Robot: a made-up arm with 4 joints. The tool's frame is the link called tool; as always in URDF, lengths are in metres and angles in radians. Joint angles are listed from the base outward. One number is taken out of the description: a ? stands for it. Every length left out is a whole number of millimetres.
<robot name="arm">
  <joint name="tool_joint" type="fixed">
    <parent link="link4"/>
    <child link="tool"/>
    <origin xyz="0.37 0.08 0" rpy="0 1.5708 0"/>
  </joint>
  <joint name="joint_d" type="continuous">
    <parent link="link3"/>
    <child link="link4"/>
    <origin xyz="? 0.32 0" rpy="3.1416 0 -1.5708"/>
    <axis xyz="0 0 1"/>
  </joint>
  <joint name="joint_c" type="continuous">
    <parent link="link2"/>
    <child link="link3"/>
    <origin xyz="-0.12 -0.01 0" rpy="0 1.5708 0"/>
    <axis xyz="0 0 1"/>
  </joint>
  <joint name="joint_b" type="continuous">
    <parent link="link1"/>
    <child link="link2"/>
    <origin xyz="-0.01 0.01 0" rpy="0 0 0"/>
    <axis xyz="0 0 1"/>
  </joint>
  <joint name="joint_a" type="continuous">
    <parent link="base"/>
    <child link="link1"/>
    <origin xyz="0 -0.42 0.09" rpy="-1.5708 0 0"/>
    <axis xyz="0 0 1"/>
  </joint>
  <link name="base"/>
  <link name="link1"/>
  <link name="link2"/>
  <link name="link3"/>
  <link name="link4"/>
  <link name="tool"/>
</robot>
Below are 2 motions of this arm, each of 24 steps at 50 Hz.
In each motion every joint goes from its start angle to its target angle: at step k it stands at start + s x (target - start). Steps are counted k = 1, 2, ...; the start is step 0. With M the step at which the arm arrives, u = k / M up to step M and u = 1 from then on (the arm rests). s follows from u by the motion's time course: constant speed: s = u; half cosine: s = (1 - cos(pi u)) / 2; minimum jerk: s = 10 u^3 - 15 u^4 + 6 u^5.
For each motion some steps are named. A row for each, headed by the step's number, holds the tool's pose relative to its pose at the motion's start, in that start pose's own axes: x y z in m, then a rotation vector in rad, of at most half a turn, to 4 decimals.
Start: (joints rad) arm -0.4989 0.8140 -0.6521 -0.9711
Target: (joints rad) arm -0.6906 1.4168 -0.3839 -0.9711
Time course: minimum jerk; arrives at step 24
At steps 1, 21, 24:
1: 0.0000 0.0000 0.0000 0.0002 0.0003 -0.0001
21: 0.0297 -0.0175 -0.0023 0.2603 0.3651 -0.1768
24: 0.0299 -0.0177 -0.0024 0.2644 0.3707 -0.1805

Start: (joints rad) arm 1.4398 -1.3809 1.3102 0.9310
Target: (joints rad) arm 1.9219 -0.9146 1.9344 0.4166
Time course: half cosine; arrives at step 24
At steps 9, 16, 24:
9: 0.1152 -0.1028 0.0824 0.3489 0.2501 -0.1550
16: 0.2499 -0.2729 0.0820 0.8168 0.5071 -0.5287
24: 0.2820 -0.3595 0.0421 1.0483 0.5818 -0.8110

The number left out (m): -0.06
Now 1 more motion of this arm.
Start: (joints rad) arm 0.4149 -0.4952 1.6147 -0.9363
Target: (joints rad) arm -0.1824 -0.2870 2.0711 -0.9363
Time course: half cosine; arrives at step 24
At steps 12, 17, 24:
12: 0.0357 -0.0395 -0.0157 0.2275 0.1733 0.0894
17: 0.0555 -0.0576 -0.0304 0.3641 0.2890 0.1246
24: 0.0666 -0.0670 -0.0413 0.4506 0.3670 0.1391

